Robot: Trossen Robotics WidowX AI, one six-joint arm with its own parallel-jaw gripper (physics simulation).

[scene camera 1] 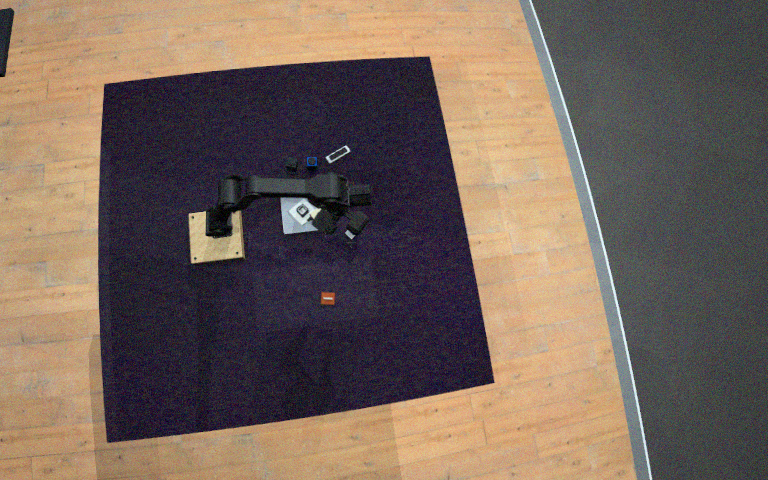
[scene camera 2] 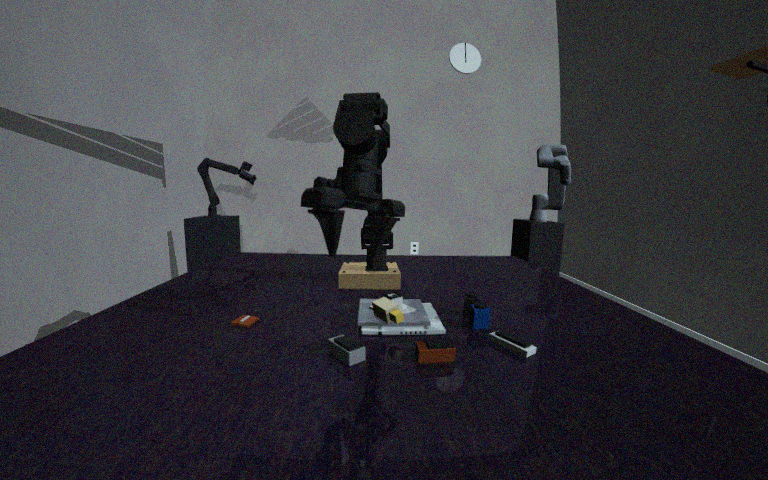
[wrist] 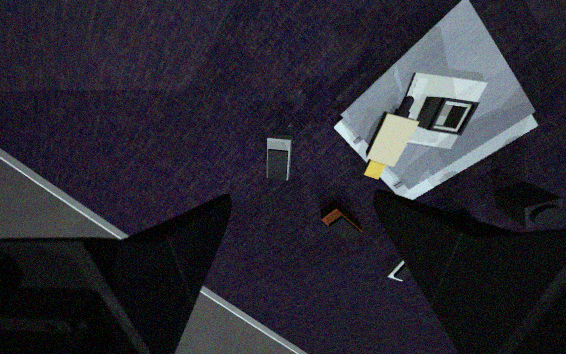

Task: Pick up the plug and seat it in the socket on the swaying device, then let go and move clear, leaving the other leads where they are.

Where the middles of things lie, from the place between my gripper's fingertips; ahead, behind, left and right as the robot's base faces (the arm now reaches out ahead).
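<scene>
With the grey lead (scene camera 2: 350,351) as my reference, I find my hand 5 cm short of it, 1 cm to the left of it and 14 cm above it. There is also the device (scene camera 2: 413,310), which, counted from my hand, is 12 cm behind it, 8 cm to the left of it and 12 cm below it.
</scene>
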